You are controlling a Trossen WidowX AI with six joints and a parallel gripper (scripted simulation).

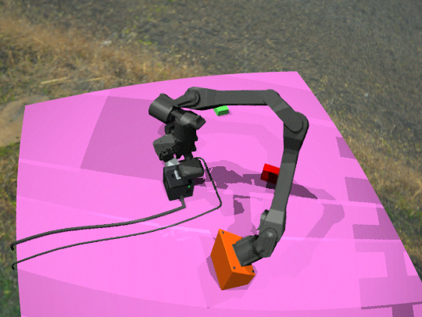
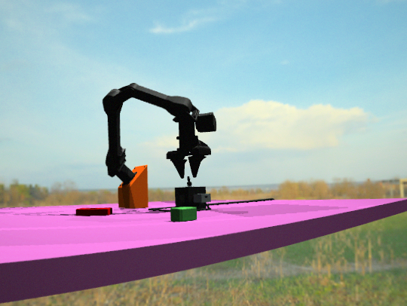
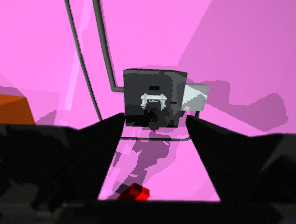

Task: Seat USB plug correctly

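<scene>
Right now the USB plug is 20 mm below my gripper tip. The rest, counted from my gripper tip: green block 290 mm ahead, 260 mm to the right, 90 mm below; then red block 320 mm to the right, 100 mm below, 60 mm behind.
</scene>
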